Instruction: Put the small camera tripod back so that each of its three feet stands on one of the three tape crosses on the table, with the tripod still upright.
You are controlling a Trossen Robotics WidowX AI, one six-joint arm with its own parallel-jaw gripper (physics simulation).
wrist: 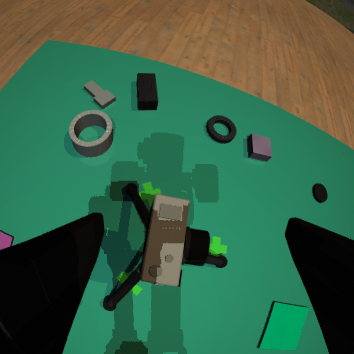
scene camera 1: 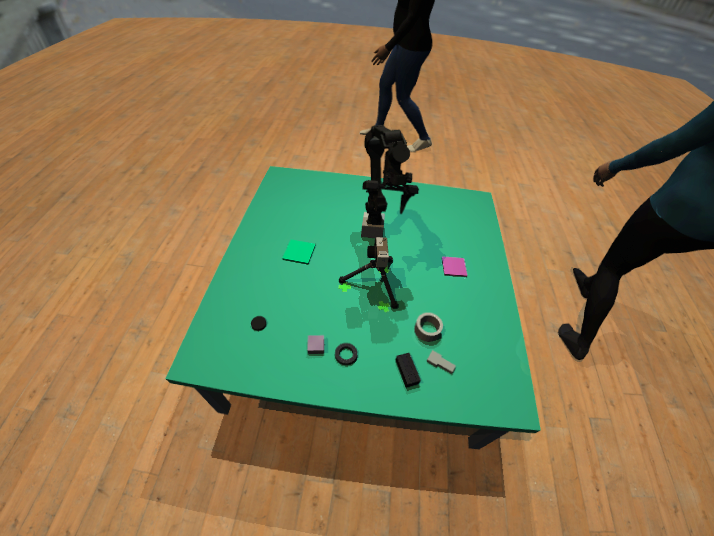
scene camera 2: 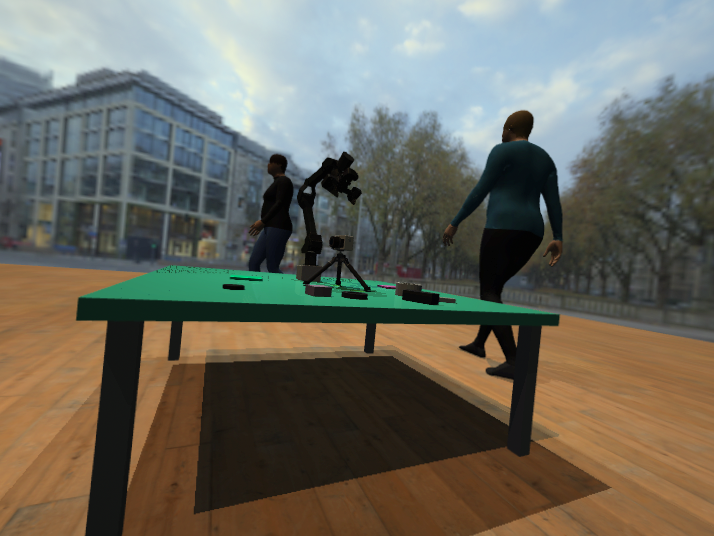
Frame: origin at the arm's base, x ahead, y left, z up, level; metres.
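Seen in the pictures: gripper, fingertip midpoint: point(wrist: 199, 226) point(scene camera 1: 388, 212) point(scene camera 2: 346, 200); arm's base, origin of the base link: point(scene camera 1: 374, 219) point(scene camera 2: 310, 265).
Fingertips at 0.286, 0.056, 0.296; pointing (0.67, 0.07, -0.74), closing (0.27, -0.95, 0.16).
Pixels of each thing's top centre, then the offset from my fingertips to it, as dx, dy, dz. "*": a spot on its surface instead.
- small tripod with its beige camera, surface spot: point(wrist: 165, 240) * +0.015, -0.002, -0.154
- upper cross, middle of its top: point(wrist: 149, 193) +0.135, +0.040, -0.370
- right cross, middle of its top: point(wrist: 215, 247) +0.069, -0.130, -0.370
- lower-left cross, surface spot: point(wrist: 130, 283) * -0.053, +0.016, -0.290
- third foot, surface spot: point(wrist: 109, 303) * -0.109, +0.039, -0.345
- grey ring, surface spot: point(scene camera 1: 429, 340) * +0.261, +0.228, -0.362
- black block, middle of its top: point(wrist: 146, 85) point(scene camera 2: 420, 291) point(scene camera 1: 408, 367) +0.396, +0.153, -0.336
- grey flat piece, middle of its top: point(wrist: 97, 90) point(scene camera 1: 442, 361) +0.343, +0.275, -0.356
- black ring, middle of its top: point(wrist: 222, 126) point(scene camera 2: 354, 292) point(scene camera 1: 346, 352) +0.369, -0.071, -0.356
- purple block, middle of its top: point(wrist: 261, 144) point(scene camera 2: 318, 285) point(scene camera 1: 315, 342) +0.357, -0.185, -0.343
- green square, surface spot: point(scene camera 1: 299, 251) * -0.078, -0.365, -0.361
- magenta square, surface spot: point(scene camera 1: 455, 266) * -0.133, +0.338, -0.361
The small tripod with its beige camera point(scene camera 1: 381, 252) point(scene camera 2: 341, 243) point(wrist: 165, 240) stands upright on the green table. Three light-green tape crosses show in the wrist view: an upper cross point(wrist: 149, 191), a right cross point(wrist: 218, 246) and a lower-left cross point(wrist: 130, 283). One foot point(wrist: 131, 189) is left of the upper cross. Another foot point(wrist: 221, 261) is just below the right cross. The third foot point(wrist: 109, 303) lies past the lower-left cross, whose middle is covered by that leg. My gripper point(wrist: 199, 226) is wide open and empty, raised above and behind the tripod, not touching it.
Near the tripod's right foot in scene camera 1 is a grey ring point(scene camera 1: 429, 340). Towards the front are a black block point(scene camera 1: 407, 370), a grey flat piece point(scene camera 1: 441, 361), a black ring point(scene camera 1: 337, 353) and a purple block point(scene camera 1: 316, 344). A green square point(scene camera 1: 299, 251) and magenta square point(scene camera 1: 455, 266) flank the tripod.
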